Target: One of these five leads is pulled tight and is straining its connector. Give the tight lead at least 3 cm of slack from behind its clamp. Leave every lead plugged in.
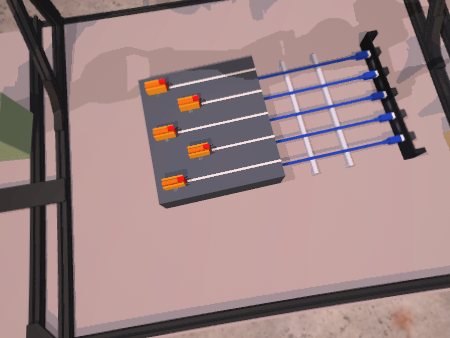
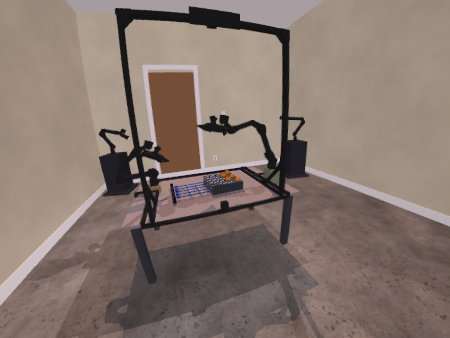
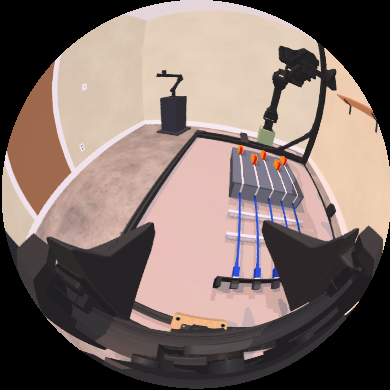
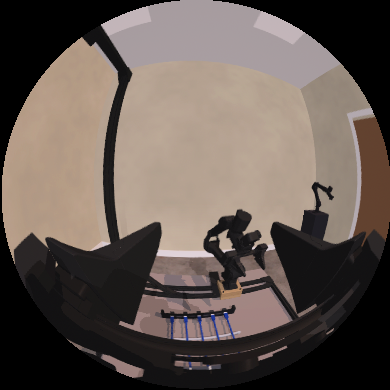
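Where they show: left gripper, fingertip midpoint: (image 2: 168, 160) (image 3: 209, 227) (image 4: 254, 272); right gripper, fingertip midpoint: (image 2: 197, 125) (image 4: 219, 229); left arm's base, origin of the base link: (image 2: 154, 184) (image 4: 229, 284); right arm's base, origin of the base link: (image 2: 271, 168) (image 3: 267, 128).
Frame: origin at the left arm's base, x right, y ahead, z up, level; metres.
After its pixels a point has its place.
Five leads run side by side, white over a grey block (image 1: 215, 165) @(x 0.066, y 0.550, z 0.014 m) (image 3: 240, 172) @(x 0.044, y 0.475, z 0.014 m) and blue beyond it. On the block each ends at an orange-and-red piece, such as the front one (image 1: 173, 182) @(x 0.043, y 0.634, z 0.037 m). The blue ends, such as the front plug (image 1: 395, 139) @(x 0.052, y 0.169, z -0.022 m), meet a black rail (image 1: 398, 120) @(x 0.090, y 0.152, z -0.017 m) (image 3: 245, 280) @(x 0.080, y 0.149, z -0.029 m) (image 4: 192, 315) @(x 0.182, y 0.152, z -0.027 m). All five leads look nearly straight; which is tight I cannot tell. My left gripper (image 2: 167, 160) @(x -0.027, y 0.140, z 0.185 m) (image 3: 209, 227) @(x -0.027, y 0.140, z 0.185 m) is open and empty, above the table near the rail end. My right gripper (image 2: 199, 126) @(x 0.176, y 0.375, z 0.455 m) is open and empty, high above the table.
Two pale rods (image 1: 300, 120) @(x 0.140, y 0.347, z -0.031 m) (image 1: 332, 112) @(x 0.143, y 0.274, z -0.032 m) lie crosswise at the blue leads, between block and rail. A black frame (image 1: 65, 225) @(x 0.018, y 0.876, z -0.032 m) (image 2: 286, 100) @(x 0.536, y 0.860, z 0.589 m) borders the table and rises over it. A green base (image 3: 266, 136) @(x 0.236, y 0.934, z 0.023 m) carries the right arm; a tan plate (image 4: 230, 290) @(x 0.005, y 0.042, z 0.000 m) carries the left.
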